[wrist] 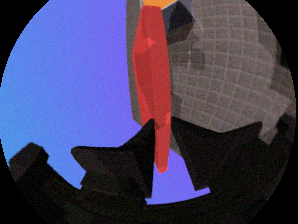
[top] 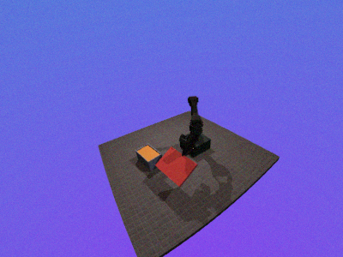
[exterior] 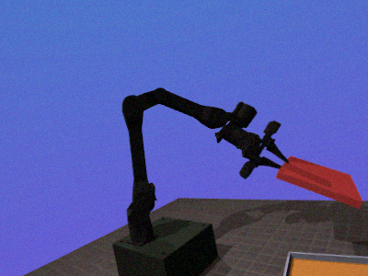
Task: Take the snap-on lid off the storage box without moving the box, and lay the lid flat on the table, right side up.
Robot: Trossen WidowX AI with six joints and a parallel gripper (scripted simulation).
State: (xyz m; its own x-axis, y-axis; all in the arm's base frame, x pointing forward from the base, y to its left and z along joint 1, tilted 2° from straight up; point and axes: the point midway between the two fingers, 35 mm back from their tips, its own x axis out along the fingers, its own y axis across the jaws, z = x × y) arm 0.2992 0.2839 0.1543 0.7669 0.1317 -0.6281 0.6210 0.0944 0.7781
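The red lid lies 70 mm ahead of my gripper tip, 10 mm to the left of it and 30 mm below it. Round my gripper tip: storage box 130 mm ahead, 330 mm to the right, 170 mm below.
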